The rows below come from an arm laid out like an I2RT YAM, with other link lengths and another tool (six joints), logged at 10 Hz.
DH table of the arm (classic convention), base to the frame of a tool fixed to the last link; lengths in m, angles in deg. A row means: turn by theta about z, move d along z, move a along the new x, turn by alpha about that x. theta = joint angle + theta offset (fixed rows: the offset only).
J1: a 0.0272; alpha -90; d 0.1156; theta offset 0
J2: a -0.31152; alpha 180; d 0; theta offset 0
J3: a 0.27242; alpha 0; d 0; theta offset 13.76
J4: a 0.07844; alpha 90; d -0.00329; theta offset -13.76
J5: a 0; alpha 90; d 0.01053; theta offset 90
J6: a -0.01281; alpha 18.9; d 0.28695; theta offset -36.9
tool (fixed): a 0; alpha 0; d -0.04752; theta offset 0
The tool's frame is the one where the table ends.
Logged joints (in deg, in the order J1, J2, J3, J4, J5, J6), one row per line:
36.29 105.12 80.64 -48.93 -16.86 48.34
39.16 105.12 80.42 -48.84 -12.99 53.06
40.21 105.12 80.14 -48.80 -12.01 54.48
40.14 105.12 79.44 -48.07 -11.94 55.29
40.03 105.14 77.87 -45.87 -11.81 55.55
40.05 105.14 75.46 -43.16 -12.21 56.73
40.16 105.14 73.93 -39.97 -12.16 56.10
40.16 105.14 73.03 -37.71 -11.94 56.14
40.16 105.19 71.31 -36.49 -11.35 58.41
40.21 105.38 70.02 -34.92 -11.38 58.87
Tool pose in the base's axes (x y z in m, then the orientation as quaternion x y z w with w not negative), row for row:
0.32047 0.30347 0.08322 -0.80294 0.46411 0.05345 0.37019
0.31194 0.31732 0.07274 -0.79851 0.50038 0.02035 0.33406
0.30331 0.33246 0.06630 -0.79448 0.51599 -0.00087 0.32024
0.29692 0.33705 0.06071 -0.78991 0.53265 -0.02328 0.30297
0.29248 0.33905 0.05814 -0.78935 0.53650 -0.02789 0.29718
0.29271 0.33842 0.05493 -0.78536 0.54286 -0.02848 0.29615
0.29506 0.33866 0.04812 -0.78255 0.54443 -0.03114 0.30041
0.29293 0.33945 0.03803 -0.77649 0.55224 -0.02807 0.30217
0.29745 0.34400 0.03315 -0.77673 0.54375 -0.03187 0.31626
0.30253 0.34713 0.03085 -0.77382 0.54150 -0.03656 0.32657
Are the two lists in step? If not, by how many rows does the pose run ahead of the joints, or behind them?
The pose runs 2 rows behind the joints: the pose in row i belongs to the joints in row i - 2.
